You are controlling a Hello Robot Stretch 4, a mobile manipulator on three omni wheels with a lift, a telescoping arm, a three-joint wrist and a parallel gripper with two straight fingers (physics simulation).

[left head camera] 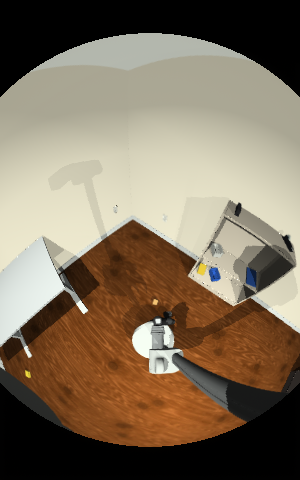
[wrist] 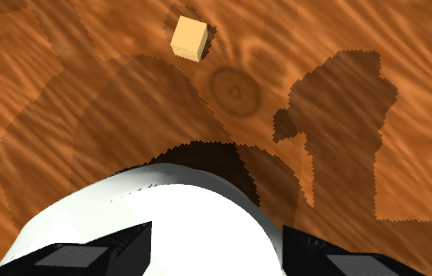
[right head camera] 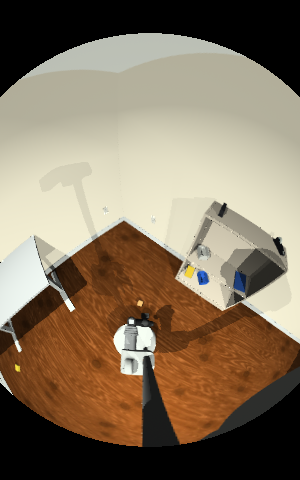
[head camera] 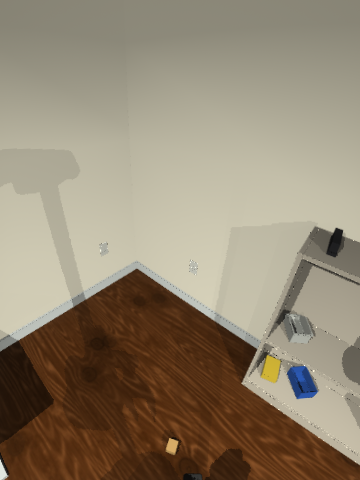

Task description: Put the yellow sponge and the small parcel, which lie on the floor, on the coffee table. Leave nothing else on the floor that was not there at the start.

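Frame: origin at the robot's base, x right, y back, z down, level; metres.
Where they show: gripper, between the fingertips: (wrist: 216, 243).
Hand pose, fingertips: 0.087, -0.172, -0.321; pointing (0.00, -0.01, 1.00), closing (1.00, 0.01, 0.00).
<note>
Each offset is from my fingertips to the centre of the thing, as dx, dy, dz. Level surfaces: height alone.
The small parcel {-0.059, -0.269, +0.324} (head camera: 172, 445) (left head camera: 155, 302) (right head camera: 140, 303) (wrist: 189, 37), a tan block, lies on the floor just ahead of the robot's round white base. A yellow block (left head camera: 27, 373) (right head camera: 17, 368), which looks like the yellow sponge, lies on the floor at the far left, near a leg of the white table. My gripper (left head camera: 168, 317) (right head camera: 146, 320) (wrist: 216, 243) is open and empty. It points down over the edge of the white base, and the parcel lies apart from it, beyond the fingertips in the wrist view. The coffee table does not show in these views.
A white table {dz -0.371} (left head camera: 30, 285) (right head camera: 22, 280) stands at the left. A beige shelf unit (head camera: 280, 407) at the right holds a yellow block {+0.553, -0.657, +0.226} (head camera: 271, 368), a blue bin {+0.717, -0.558, +0.211} (head camera: 302, 382) and a grey box {+0.571, -0.665, -0.203} (head camera: 299, 328). Two walls meet in a corner ahead. The robot's base (wrist: 175, 210) lies below the gripper.
</note>
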